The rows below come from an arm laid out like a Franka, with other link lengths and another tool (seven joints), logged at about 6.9 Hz.
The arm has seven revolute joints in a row. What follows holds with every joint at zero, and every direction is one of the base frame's. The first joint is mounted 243.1 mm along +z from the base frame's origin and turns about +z. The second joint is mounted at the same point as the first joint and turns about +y. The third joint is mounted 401.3 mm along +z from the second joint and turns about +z. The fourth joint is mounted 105.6 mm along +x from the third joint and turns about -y. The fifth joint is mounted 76.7 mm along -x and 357.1 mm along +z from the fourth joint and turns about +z. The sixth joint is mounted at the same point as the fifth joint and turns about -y. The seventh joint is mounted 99.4 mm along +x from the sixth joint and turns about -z. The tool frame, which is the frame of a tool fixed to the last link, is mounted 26 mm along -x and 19 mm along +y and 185.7 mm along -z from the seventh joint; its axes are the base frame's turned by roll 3.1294, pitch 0 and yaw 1.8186 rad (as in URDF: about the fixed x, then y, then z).
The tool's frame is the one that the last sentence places.
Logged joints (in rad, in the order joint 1, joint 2, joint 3, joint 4, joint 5, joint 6, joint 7), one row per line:
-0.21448 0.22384 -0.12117 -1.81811 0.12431 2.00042 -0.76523
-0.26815 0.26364 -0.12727 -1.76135 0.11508 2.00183 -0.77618
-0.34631 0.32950 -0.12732 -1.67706 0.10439 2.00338 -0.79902
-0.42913 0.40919 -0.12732 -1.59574 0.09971 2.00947 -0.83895
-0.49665 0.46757 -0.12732 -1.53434 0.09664 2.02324 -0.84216
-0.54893 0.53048 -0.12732 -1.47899 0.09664 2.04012 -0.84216
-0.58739 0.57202 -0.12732 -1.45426 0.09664 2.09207 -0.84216
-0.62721 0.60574 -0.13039 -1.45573 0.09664 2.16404 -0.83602
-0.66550 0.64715 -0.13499 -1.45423 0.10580 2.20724 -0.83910
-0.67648 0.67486 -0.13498 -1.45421 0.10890 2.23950 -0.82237
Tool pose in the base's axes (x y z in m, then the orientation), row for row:
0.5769 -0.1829 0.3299 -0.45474 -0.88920 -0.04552 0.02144
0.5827 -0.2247 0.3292 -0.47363 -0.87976 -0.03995 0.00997
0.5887 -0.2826 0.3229 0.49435 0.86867 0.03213 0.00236
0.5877 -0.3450 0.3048 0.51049 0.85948 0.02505 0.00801
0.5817 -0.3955 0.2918 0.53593 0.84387 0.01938 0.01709
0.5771 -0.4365 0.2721 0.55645 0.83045 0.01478 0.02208
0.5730 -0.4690 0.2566 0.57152 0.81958 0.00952 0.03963
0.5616 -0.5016 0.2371 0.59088 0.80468 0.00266 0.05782
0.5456 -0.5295 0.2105 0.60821 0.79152 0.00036 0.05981
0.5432 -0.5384 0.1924 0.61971 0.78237 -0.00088 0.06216
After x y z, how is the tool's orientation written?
As a quaternion, x y z w.
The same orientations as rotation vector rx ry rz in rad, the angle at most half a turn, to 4 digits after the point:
-1.4094 -2.7560 -0.1411
-1.4786 -2.7464 -0.1247
1.5507 2.7249 0.1008
1.5956 2.6865 0.0783
1.6656 2.6226 0.0602
1.7240 2.5729 0.0458
1.7515 2.5118 0.0292
1.7909 2.4390 0.0081
1.8412 2.3962 0.0011
1.8734 2.3651 -0.0027

